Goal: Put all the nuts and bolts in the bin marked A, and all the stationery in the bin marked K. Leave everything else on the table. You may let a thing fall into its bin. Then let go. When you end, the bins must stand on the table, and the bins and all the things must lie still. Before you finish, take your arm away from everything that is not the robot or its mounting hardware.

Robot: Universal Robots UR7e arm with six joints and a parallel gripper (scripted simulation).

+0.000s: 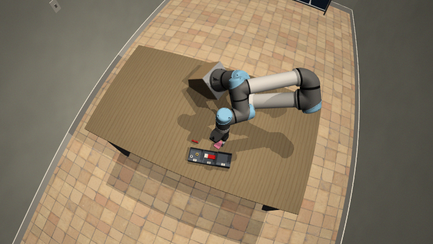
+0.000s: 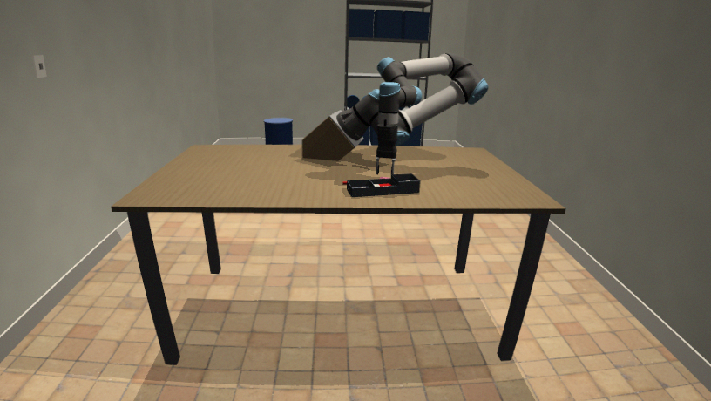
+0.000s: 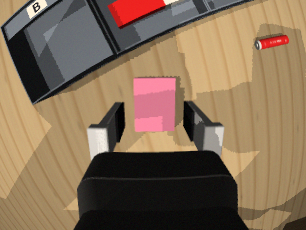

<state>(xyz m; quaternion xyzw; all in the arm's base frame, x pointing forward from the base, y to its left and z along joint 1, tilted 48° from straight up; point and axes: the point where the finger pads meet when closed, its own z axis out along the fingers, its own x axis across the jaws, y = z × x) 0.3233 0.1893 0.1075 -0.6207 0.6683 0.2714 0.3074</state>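
Now: hand 40 mm above the pink flat block. From my hand the other things lie so: white eraser 100 mm ahead, 30 mm below; then red cylinder 70 mm ahead, 130 mm to the right, 40 mm below; then three joined bins 110 mm ahead, 20 mm below.
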